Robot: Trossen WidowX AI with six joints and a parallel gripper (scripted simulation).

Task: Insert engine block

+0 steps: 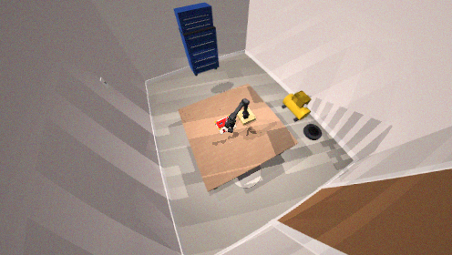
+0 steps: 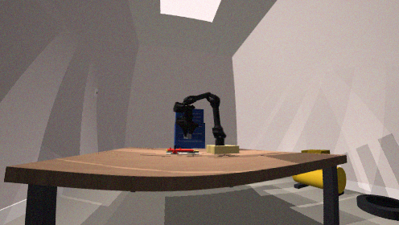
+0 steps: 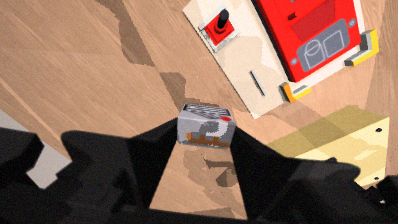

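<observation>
Now: the grey engine block right at my gripper tip. Round my gripper tip: grey base plate (18 cm to the right, 11 cm below, 2 cm ahead).
</observation>
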